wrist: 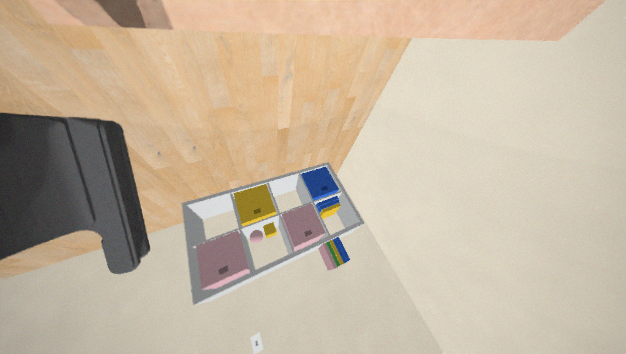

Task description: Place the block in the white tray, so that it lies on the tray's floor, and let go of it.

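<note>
One black finger [120, 200] of my gripper shows large at the left of the wrist view, with its tip pointing down. The other finger does not show. The gripper is open, and no block shows against the visible finger. The block and the white tray do not show in this view, so where the gripper is relative to them cannot be told.
A pinkish table top [350, 17] runs along the upper edge, with a dark shadow at its left. Beyond it are a wooden floor [240, 100] and pale walls. A grey-white shelf unit [189, 225] holds pink, yellow and blue boxes. Coloured books [335, 253] are beside it.
</note>
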